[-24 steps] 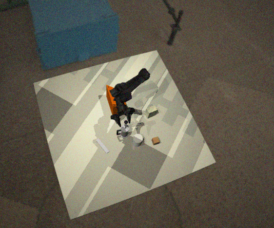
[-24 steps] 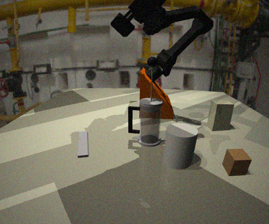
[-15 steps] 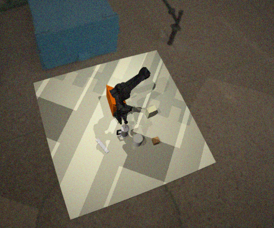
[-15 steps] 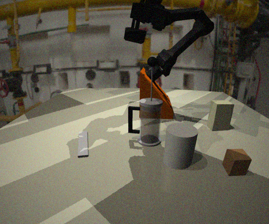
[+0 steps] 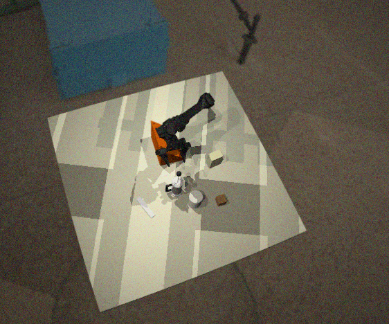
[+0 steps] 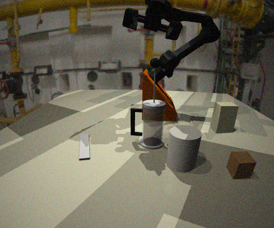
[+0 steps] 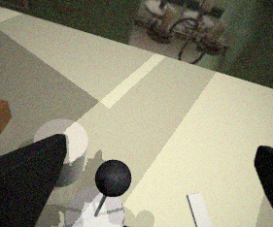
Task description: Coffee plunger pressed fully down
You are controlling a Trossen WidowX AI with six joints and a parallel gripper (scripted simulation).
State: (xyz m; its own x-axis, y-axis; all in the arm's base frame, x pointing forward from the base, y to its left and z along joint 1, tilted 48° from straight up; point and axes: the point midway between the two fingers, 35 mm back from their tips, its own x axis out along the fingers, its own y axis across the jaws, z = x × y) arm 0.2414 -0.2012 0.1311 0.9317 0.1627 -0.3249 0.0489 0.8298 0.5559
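Now: gripper tip 2 cm short of the coffee press, 1 cm to the left of it and 21 cm above it. From my gripper tip the other things lie so: brown cube: 19 cm ahead, 22 cm to the left, 31 cm below.
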